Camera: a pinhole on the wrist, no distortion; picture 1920 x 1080 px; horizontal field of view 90.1 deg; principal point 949.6 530.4 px. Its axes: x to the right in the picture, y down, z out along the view. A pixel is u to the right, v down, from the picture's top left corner.
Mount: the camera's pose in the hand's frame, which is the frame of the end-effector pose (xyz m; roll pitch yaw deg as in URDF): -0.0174 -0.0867 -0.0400 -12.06 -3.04 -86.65
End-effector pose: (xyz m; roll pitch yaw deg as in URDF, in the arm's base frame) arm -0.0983 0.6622 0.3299 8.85 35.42 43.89
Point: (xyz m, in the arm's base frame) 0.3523 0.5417 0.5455
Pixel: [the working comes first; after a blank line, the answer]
In the camera's frame: 0.2855 -0.0112 0.4052

1625 504
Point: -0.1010 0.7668 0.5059
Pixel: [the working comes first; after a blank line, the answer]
In the camera's frame: -0.1812 -0.0615 0.2120

130 252
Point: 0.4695 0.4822 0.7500
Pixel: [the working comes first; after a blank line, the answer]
In the camera's frame: 0.3846 -0.1404 0.5857

1579 301
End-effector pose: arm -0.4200 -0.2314 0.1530 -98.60 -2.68 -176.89
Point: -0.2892 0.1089 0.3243
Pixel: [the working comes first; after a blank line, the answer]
In the camera's frame: 0.0156 -0.0566 -0.3361

behind the camera
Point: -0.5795 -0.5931 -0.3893
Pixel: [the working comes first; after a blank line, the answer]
In the camera's frame: -0.5411 0.0952 0.5318

outside the picture
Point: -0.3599 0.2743 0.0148
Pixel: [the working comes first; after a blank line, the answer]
In the camera's frame: -0.3208 0.0299 -0.4227

behind the camera
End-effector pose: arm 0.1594 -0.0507 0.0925 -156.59 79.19 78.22
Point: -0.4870 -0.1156 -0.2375
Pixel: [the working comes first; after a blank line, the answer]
In the camera's frame: 0.4251 0.1720 0.5453

1697 833
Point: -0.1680 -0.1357 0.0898
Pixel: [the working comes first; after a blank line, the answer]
In the camera's frame: 0.1476 -0.0758 0.2791

1456 270
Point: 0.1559 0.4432 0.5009
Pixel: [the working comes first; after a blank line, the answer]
In the camera's frame: 0.1875 -0.2085 -0.4890

behind the camera
